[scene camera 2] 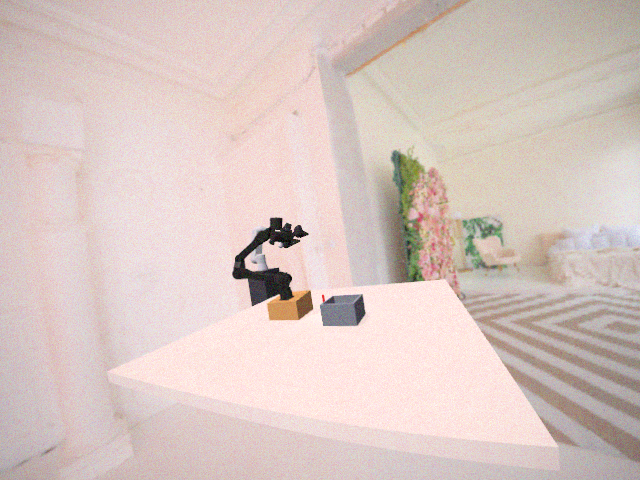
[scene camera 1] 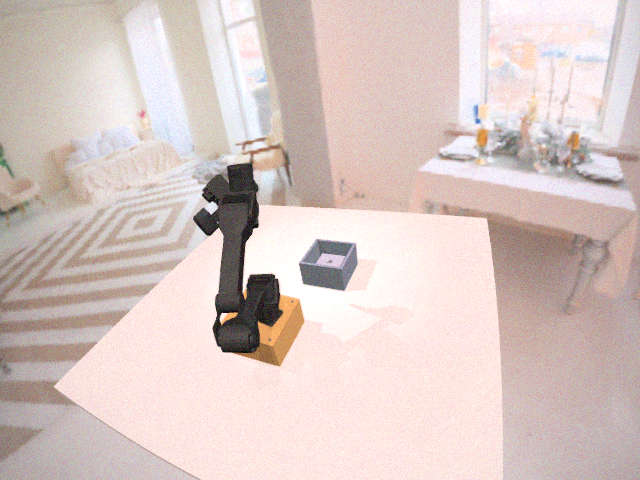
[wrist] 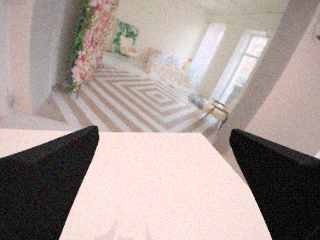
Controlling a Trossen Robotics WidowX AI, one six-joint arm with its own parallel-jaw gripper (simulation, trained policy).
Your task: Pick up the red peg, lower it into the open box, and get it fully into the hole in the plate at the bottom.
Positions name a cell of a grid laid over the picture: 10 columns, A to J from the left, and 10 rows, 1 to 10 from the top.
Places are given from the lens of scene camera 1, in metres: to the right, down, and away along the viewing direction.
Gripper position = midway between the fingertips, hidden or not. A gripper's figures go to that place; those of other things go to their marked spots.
my gripper (scene camera 1: D5): -0.29, -0.11, 0.87
grey box (scene camera 1: F6): 0.01, 0.13, 1.12
